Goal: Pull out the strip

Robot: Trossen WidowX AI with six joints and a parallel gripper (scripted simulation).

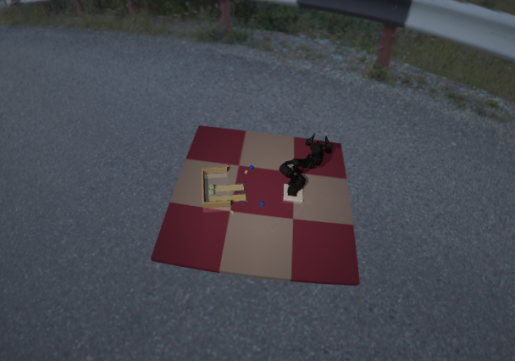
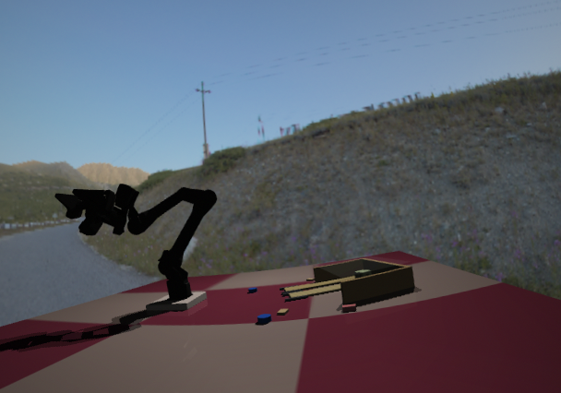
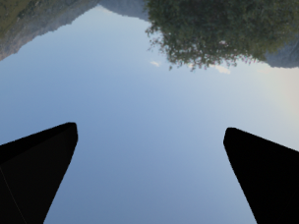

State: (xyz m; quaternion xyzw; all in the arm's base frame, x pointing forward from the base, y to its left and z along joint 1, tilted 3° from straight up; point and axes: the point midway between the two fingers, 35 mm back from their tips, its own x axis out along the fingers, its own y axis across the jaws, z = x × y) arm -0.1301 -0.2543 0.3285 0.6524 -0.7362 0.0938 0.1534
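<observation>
Now: the cross-hatched strip 590 mm ahead of my gripper tip, 420 mm to the left of it and 340 mm below it. Round my gripper tip: tan block 500 mm ahead, 140 mm to the left, 340 mm below; pink block 650 mm ahead, 110 mm to the left, 340 mm below.
</observation>
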